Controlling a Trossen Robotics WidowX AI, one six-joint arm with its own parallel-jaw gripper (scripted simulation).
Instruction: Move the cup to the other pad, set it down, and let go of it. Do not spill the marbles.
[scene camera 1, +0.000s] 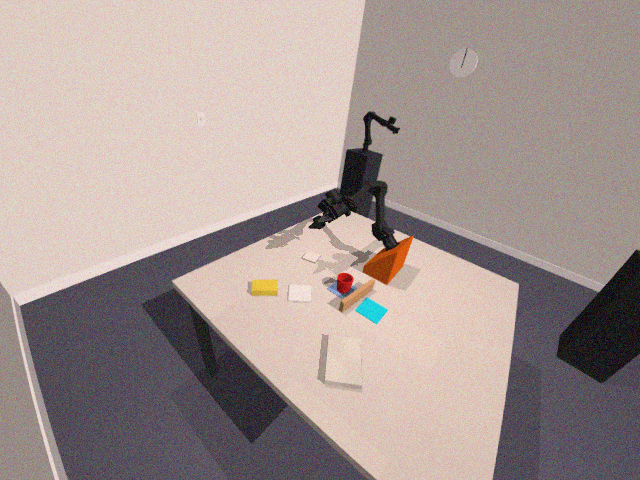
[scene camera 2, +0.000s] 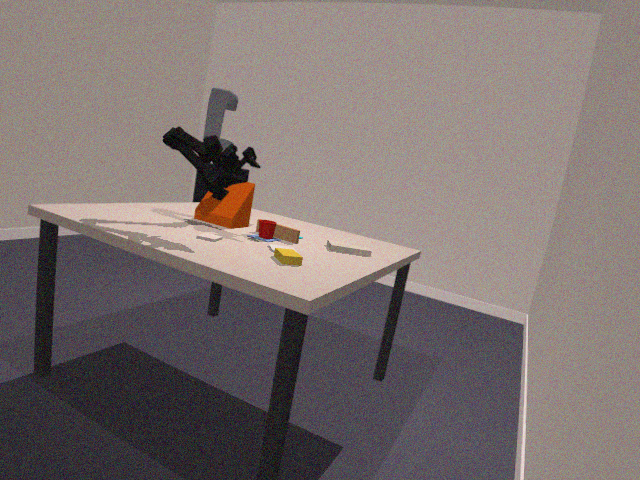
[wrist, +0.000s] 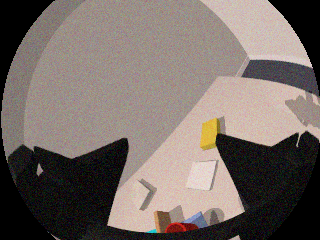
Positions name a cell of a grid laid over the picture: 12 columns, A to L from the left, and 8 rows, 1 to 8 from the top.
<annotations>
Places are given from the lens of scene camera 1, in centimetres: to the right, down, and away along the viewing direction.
white slab (scene camera 1: G7): 8, 43, 82
</annotations>
